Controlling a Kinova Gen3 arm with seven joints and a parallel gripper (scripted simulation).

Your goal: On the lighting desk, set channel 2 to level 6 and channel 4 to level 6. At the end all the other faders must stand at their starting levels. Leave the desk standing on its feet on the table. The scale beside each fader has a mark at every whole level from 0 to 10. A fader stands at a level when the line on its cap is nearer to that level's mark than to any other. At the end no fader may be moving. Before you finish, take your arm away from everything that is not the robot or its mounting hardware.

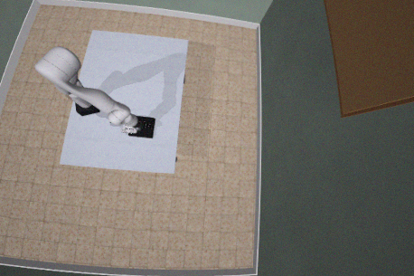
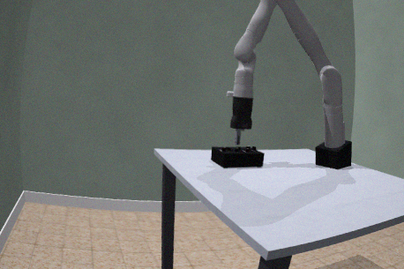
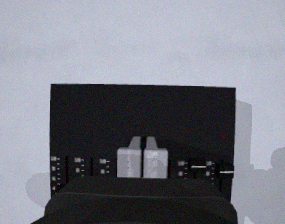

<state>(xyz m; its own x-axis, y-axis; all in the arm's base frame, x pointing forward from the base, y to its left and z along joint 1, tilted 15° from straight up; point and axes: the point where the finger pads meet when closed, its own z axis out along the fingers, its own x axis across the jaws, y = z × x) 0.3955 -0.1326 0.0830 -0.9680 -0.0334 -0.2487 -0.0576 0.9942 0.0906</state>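
Right now my hand is 30 mm above the channel 4 cap and 20 mm to the right of it. From my hand the other things lie so: channel 2 cap (40 mm ahead, 30 mm to the left, 30 mm below); channel 3 cap (60 mm to the left, 30 mm below, 20 mm ahead); channel 5 cap (60 mm to the left, 30 mm below, 30 mm behind).
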